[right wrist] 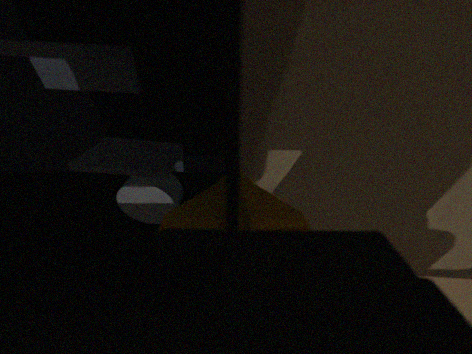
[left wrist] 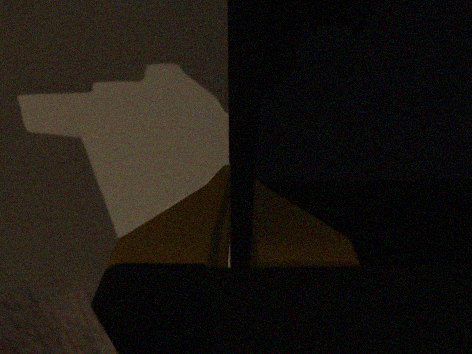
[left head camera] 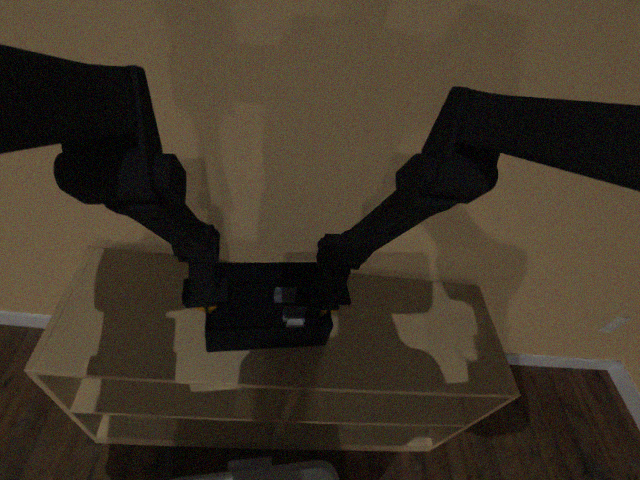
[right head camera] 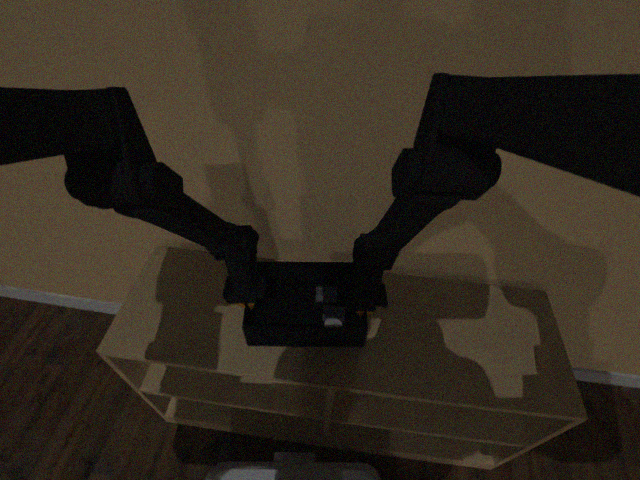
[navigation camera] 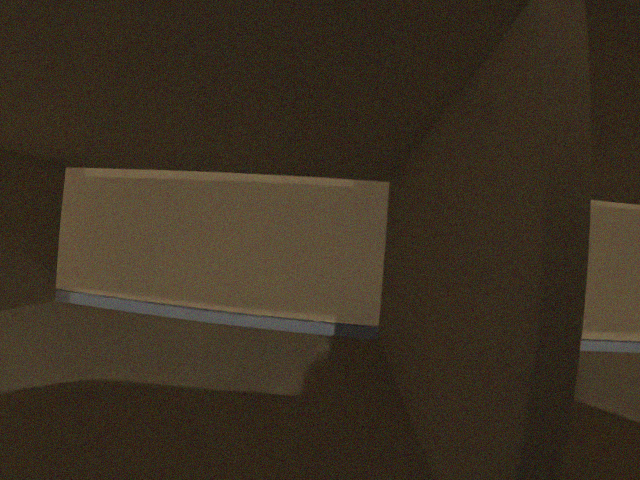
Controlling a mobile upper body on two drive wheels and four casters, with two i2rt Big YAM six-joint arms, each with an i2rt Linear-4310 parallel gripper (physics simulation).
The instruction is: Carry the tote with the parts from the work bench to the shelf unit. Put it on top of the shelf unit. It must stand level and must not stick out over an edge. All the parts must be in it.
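Places are measured from the left arm's base along level axes (x ahead, y right, z down), in centimetres.
Where they show: left gripper, fingertip midpoint: (left head camera: pixel 208 312) (right head camera: pixel 251 308); right gripper, fingertip midpoint: (left head camera: pixel 321 314) (right head camera: pixel 361 315).
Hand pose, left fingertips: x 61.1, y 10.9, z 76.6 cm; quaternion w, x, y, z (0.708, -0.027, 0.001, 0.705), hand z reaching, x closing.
Note:
Each offset is from my left fingertips to the top centre of the thing. "spot": to the spot under its first point. Level surfaces: height alone.
The black tote {dx +0.8, dy +14.8, dz -6.9 cm} (left head camera: pixel 268 310) sits low over the tan top of the shelf unit (left head camera: pixel 375 376), left of its middle; I cannot tell if it touches. Grey parts {spot: dx +0.1, dy +21.0, dz -1.0 cm} (left head camera: pixel 290 307) lie inside it, also seen in the right wrist view (right wrist: pixel 147 198). My left gripper (left head camera: pixel 201 302) is shut on the tote's left wall and my right gripper (left head camera: pixel 334 292) on its right wall. In the left wrist view the thin dark wall (left wrist: pixel 241 140) runs between the yellow fingertips (left wrist: pixel 234 228). The right wrist view shows the same at its fingertips (right wrist: pixel 233 207). The tote also shows in the right head view (right head camera: pixel 306 310).
A tan wall stands close behind the shelf unit. Lower shelf boards (left head camera: pixel 309 424) show below the top's front edge. Dark wood floor {dz +64.3 cm} (left head camera: pixel 537 429) and a pale baseboard (left head camera: pixel 532 359) lie at the right. The navigation view shows a tan board (navigation camera: pixel 223 248).

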